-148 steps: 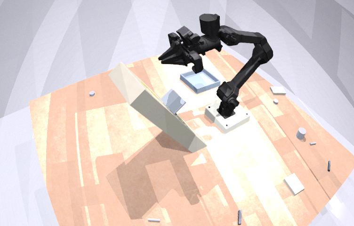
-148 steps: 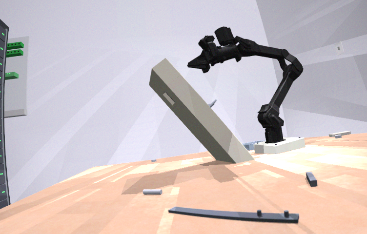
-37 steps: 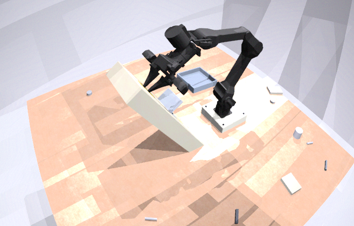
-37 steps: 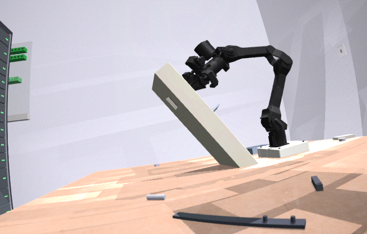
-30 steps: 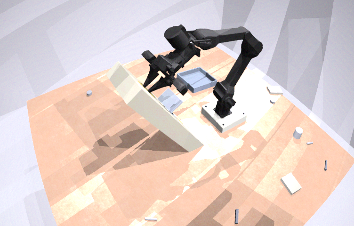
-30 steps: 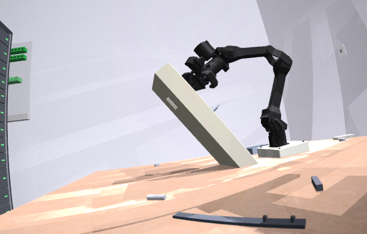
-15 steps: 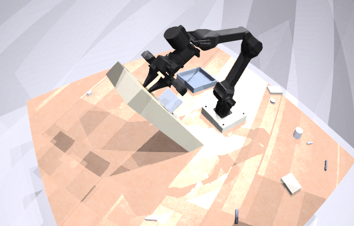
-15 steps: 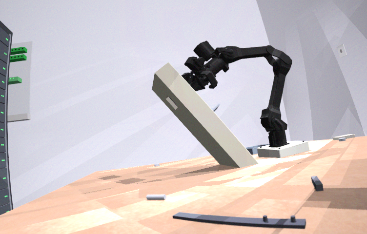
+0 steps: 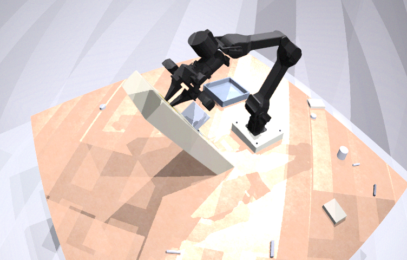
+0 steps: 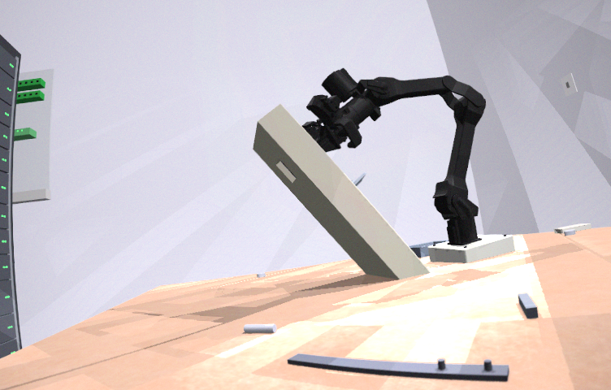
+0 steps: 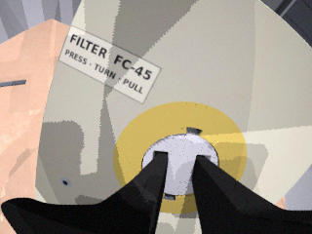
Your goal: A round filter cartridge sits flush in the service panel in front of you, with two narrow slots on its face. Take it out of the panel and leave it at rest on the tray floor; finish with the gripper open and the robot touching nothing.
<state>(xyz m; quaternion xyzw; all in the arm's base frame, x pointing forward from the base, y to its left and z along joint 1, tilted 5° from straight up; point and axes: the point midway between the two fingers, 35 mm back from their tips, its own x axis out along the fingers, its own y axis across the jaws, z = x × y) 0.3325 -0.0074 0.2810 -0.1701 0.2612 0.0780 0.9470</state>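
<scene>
The round filter cartridge is 10 mm below my gripper tip and 10 mm ahead of it. The rest, counted from my gripper tip: blue tray (430 mm behind, 290 mm to the right, 270 mm below).
</scene>
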